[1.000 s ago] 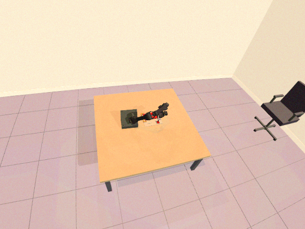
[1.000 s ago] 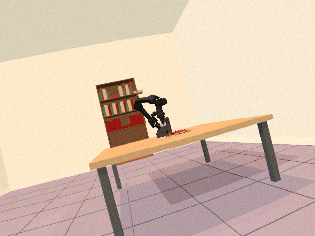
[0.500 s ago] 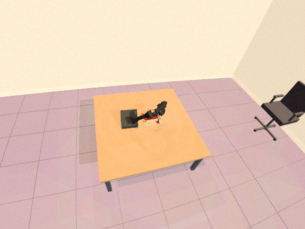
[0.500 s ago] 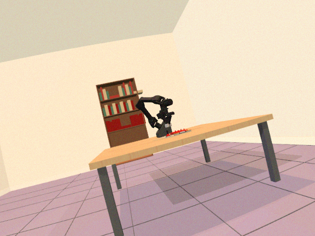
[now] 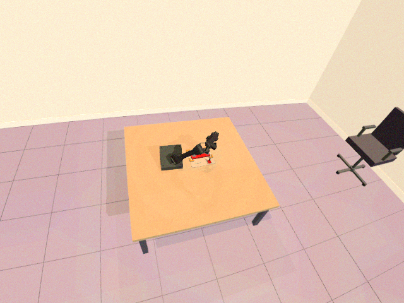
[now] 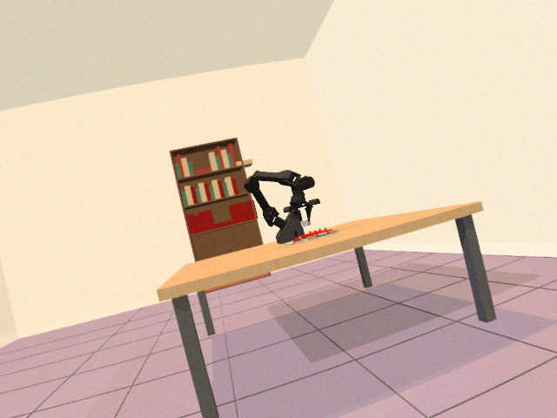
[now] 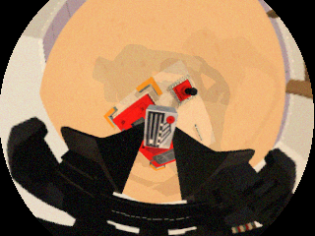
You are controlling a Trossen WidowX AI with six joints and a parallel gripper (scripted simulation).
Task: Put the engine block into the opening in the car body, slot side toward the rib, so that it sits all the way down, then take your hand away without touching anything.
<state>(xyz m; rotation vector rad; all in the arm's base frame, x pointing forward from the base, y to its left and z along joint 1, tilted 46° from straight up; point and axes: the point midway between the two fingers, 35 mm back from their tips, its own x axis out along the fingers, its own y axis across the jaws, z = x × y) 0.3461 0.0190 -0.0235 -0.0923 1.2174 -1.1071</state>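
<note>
Right now the pale flat plate is 80 mm below my gripper tip, 50 mm behind it and 30 mm to the left of it. From my gripper tip the other things lie so: grey engine block: 10 mm below.
</note>
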